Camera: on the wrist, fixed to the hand. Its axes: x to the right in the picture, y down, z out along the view.
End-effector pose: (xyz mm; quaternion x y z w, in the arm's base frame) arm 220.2 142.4 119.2 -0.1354 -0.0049 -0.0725 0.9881
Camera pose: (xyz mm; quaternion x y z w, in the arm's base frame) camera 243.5 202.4 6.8 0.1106 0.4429 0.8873 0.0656
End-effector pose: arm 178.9 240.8 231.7 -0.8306 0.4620 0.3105 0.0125
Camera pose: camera 159.4 152.1 324.1 -0.3486 -0.8060 0.3058 0.3678
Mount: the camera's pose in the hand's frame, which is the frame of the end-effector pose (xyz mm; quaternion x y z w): 11.2 90.5 -92.0 -0.0904 -0.3258 -0.9410 0.0167
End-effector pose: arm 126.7 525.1 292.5 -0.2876 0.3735 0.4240 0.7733
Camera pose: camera 21.3 503.0 220.6 -0.2880 -0.5546 -0.5931 0.5076
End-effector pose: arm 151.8 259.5 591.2 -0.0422 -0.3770 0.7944 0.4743
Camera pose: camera 119.4 295.7 471.1 0.5700 -0.2723 -0.4534 0.6288
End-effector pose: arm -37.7 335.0 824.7 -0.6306 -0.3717 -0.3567 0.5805
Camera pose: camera 45.8 239.4 798.9 -0.1705 0.7564 0.3803 0.5040
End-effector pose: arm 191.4 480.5 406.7 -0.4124 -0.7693 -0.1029 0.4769
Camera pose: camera 315.1 493.5 442.8 -0.6404 0.5470 0.3857 0.3768
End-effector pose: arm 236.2 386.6 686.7 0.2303 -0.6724 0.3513 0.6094
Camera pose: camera 228.2 515.8 681.3 0.6959 -0.0248 -0.7034 0.1425
